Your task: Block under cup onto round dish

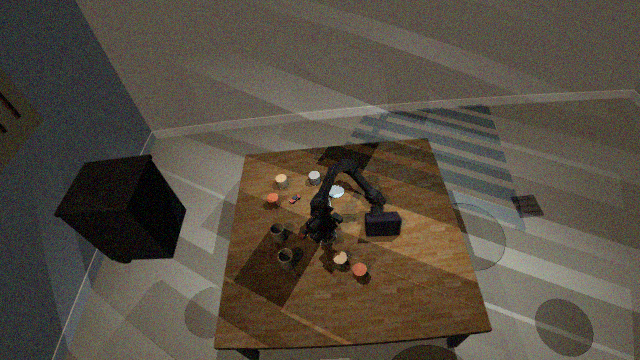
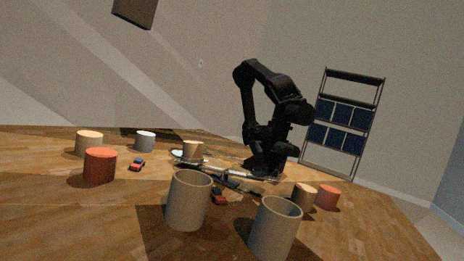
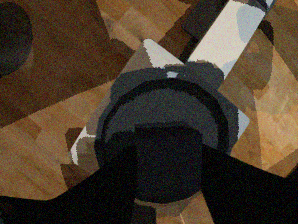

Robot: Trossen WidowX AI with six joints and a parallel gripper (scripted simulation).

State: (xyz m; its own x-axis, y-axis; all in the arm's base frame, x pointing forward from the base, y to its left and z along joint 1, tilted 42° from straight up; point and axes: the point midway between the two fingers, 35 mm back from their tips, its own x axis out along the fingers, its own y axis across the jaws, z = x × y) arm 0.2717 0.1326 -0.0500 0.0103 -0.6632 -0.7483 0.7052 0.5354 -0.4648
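Now: gripper tip 360 mm to the left of the round pale dish, 80 mm above it and 40 mm past it. Round my gripper tip: balance beam: 130 mm to the right, 50 mm below, 20 mm ahead; grey cup: 440 mm to the right, 80 mm ahead, 50 mm below.
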